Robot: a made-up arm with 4 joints.
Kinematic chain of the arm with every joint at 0, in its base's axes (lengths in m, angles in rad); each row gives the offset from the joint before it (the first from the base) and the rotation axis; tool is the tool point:
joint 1: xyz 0 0 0.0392 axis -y
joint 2: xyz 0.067 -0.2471 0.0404 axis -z
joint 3: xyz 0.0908 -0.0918 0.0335 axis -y
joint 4: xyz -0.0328 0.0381 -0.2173 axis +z
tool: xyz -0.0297 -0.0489 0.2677
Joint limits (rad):
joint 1: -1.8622..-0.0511
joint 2: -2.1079..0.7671
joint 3: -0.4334..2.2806
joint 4: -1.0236..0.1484
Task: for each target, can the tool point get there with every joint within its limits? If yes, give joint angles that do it. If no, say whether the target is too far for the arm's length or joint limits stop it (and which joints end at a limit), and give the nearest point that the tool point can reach.
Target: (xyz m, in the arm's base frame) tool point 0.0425 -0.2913 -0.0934
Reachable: yes | joints -1.3086 -0.7668 1.3163 -0.5099
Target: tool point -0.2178 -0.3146 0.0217
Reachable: no: joint limits stop it (at a limit: joint 1, joint 2, joint 4) | nearest point -0.0519 -0.3399 -0.0347 | short by 0.177 m
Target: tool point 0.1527 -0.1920 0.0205
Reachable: yes | joints -0.2353 -1.8716 1.3595 -0.1298
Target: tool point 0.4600 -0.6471 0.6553
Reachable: no: too far | nearest point 0.1567 -0.3386 0.1741 | short by 0.647 m
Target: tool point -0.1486 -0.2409 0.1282
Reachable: no: joint limits stop it (at a limit: joint 1, joint 2) | nearest point 0.0106 -0.2998 0.1155 | short by 0.170 m
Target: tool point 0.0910 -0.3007 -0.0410
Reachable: yes | joints -0.8872 -0.6824 1.1025 -0.6472
